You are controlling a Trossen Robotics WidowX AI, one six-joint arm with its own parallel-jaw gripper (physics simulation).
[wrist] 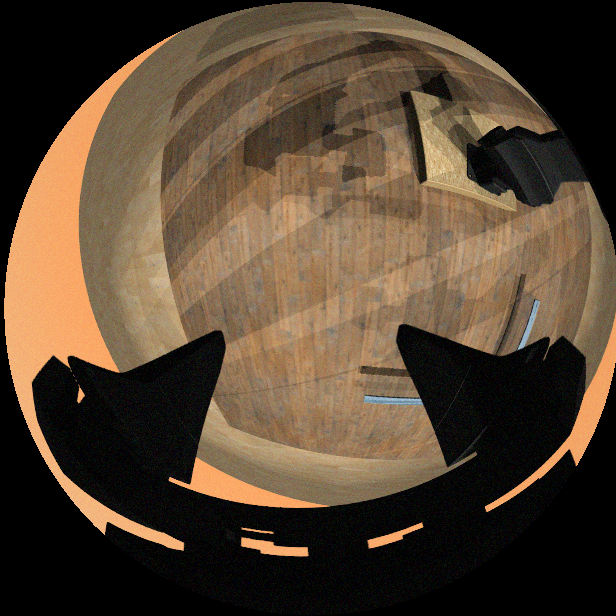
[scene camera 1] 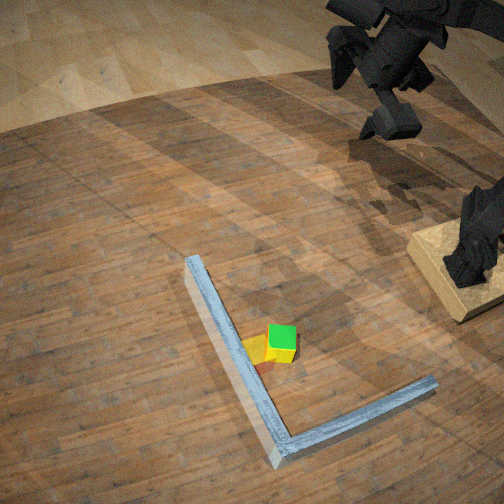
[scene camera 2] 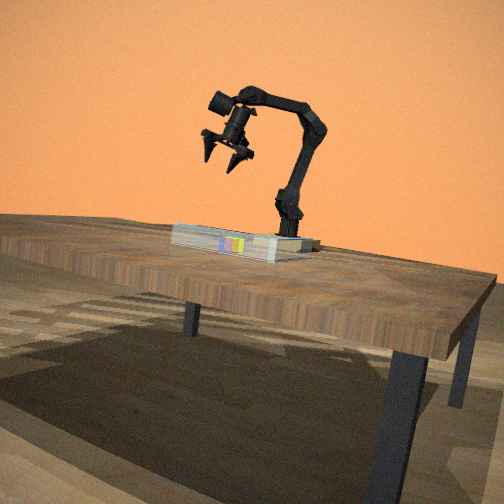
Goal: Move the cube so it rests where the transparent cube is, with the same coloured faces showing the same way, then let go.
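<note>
The cube (scene camera 1: 282, 342) has a green top and a yellow side and sits on the wooden table just inside the long arm of an L-shaped grey rail (scene camera 1: 250, 365). The transparent cube (scene camera 1: 258, 350) is a faint yellow-orange ghost touching the rail, right beside the cube on its left and overlapping it. In scene camera 2 the cube (scene camera 2: 234, 244) shows as a small coloured patch behind the rail. My gripper (scene camera 1: 392, 95) hangs high above the table, far from the cube, open and empty. It also shows in scene camera 2 (scene camera 2: 225, 155) and in the wrist view (wrist: 310, 385), where the cube is not seen.
The arm's tan base block (scene camera 1: 455, 270) stands at the right edge of the table. The rail's short arm (scene camera 1: 360, 412) runs toward the front right. The table edge (scene camera 2: 300, 300) lies beyond the rail.
</note>
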